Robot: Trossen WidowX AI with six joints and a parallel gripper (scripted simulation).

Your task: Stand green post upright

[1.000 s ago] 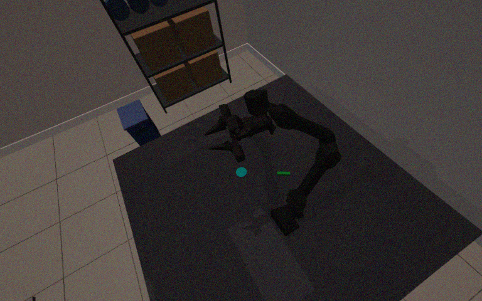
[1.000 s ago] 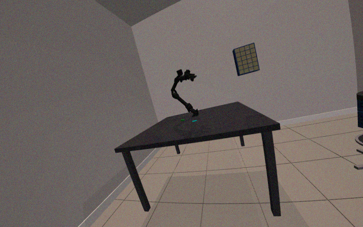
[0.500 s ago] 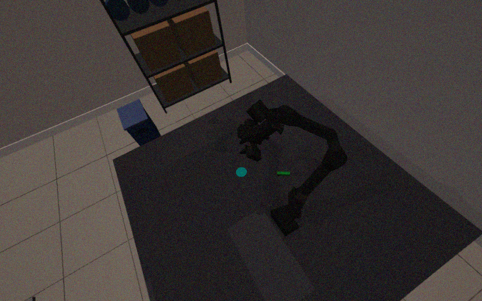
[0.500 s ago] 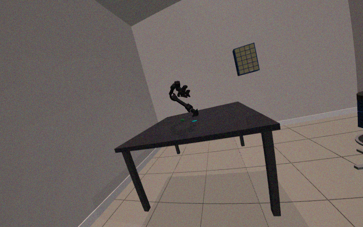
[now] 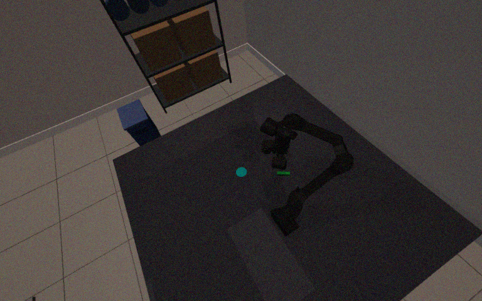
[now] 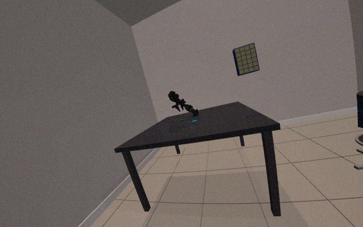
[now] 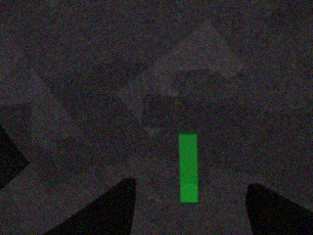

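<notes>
The green post lies 120 mm below my gripper tip, 30 mm to the right of it and 20 mm behind it. Round my gripper tip: cyan circle: 150 mm to the left, 130 mm below, 120 mm ahead.
</notes>
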